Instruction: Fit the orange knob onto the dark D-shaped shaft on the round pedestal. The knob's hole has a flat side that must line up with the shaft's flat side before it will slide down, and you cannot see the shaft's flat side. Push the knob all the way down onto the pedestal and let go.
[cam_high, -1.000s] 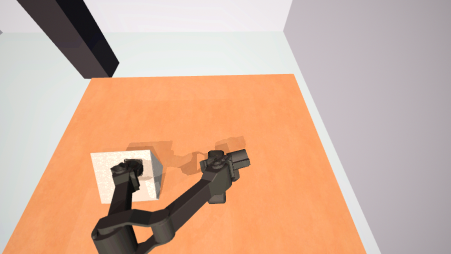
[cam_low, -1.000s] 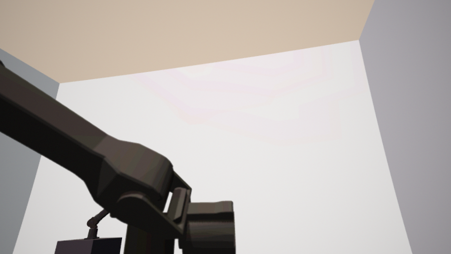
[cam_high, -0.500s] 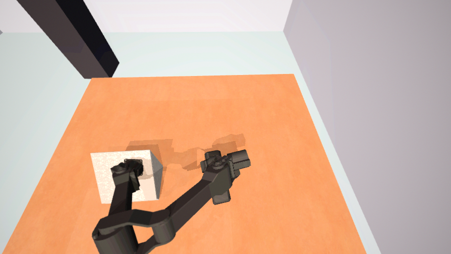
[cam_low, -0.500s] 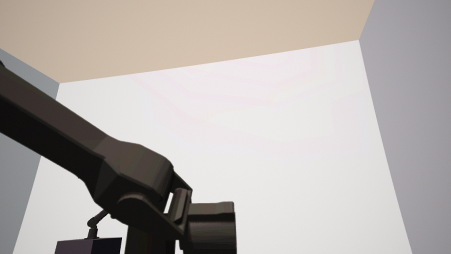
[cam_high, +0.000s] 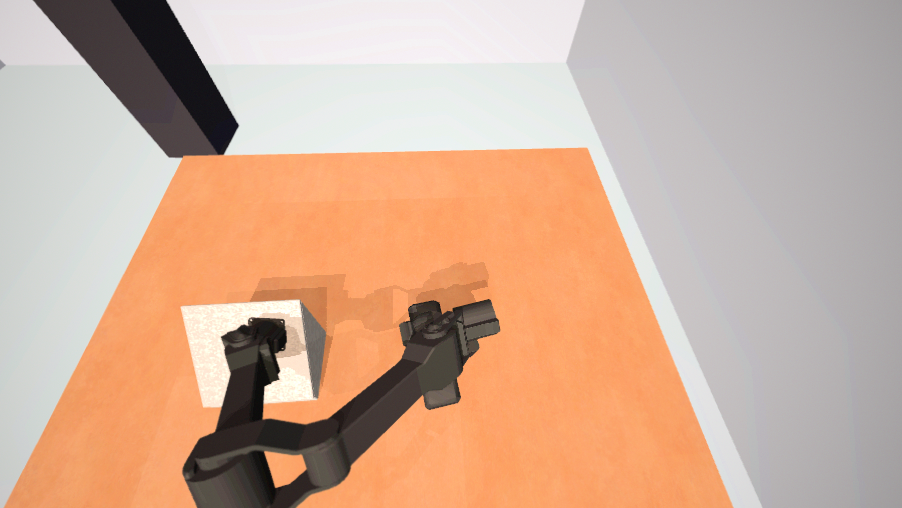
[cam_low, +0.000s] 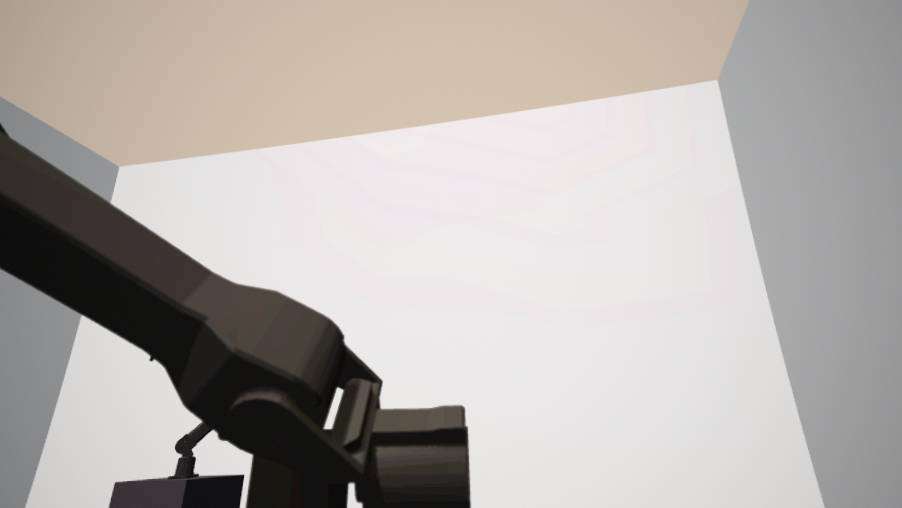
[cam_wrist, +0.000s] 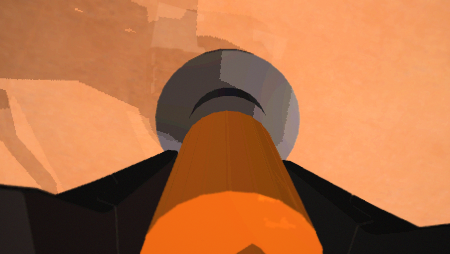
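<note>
Right now the orange knob is 2 cm above my gripper tip. Also, from my gripper tip: round pedestal (4 cm below).
</note>
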